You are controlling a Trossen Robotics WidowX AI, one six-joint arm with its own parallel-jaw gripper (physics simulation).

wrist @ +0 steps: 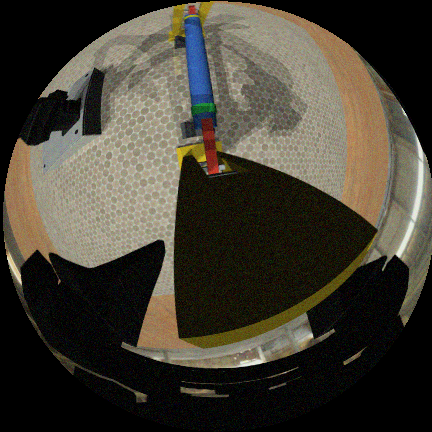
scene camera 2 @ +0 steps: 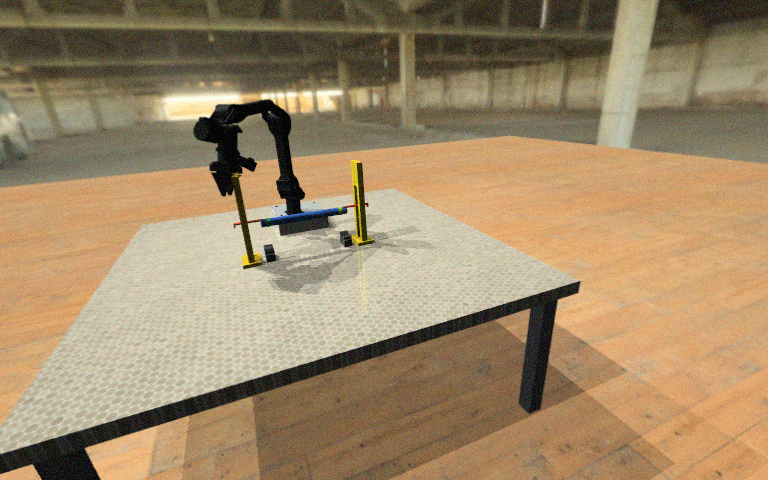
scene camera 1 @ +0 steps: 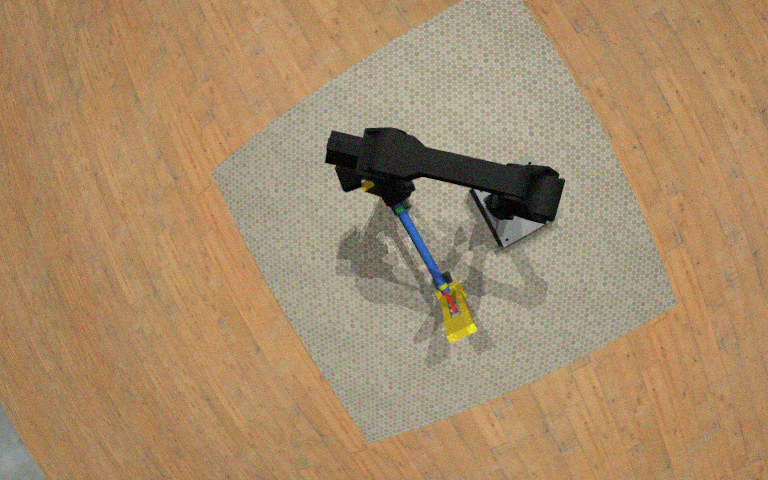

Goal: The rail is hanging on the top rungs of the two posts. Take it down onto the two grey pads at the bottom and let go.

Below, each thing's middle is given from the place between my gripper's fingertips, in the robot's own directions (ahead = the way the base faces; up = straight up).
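Blue rail (scene camera 2: 267,222): 230 mm left of my hand, 30 mm ahead of it, 100 mm below it.
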